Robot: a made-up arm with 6 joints. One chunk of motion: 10 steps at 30 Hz.
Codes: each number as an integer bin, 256 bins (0 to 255) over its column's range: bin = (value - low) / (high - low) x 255, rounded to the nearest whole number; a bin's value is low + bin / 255 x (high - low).
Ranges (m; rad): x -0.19..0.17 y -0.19..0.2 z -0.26..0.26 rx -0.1..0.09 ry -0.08..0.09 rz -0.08..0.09
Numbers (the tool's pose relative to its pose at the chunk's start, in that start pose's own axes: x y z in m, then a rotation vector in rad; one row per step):
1: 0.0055 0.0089 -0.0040 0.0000 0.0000 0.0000
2: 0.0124 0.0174 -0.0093 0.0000 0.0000 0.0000
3: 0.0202 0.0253 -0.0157 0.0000 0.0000 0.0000
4: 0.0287 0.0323 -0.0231 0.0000 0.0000 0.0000
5: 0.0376 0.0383 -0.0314 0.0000 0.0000 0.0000
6: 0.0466 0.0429 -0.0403 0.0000 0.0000 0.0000
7: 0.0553 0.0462 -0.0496 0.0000 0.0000 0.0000
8: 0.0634 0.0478 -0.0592 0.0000 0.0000 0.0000
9: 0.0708 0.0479 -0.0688 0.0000 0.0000 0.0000
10: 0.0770 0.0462 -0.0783 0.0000 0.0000 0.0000
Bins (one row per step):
1: 138 130 126 134 120 120
2: 143 136 123 134 120 120
3: 149 141 120 134 120 120
4: 155 145 116 134 120 120
5: 161 149 112 134 120 120
6: 168 152 108 134 120 120
7: 174 154 103 134 120 120
8: 179 155 98 134 120 120
9: 185 156 94 134 120 120
10: 189 154 89 134 120 120

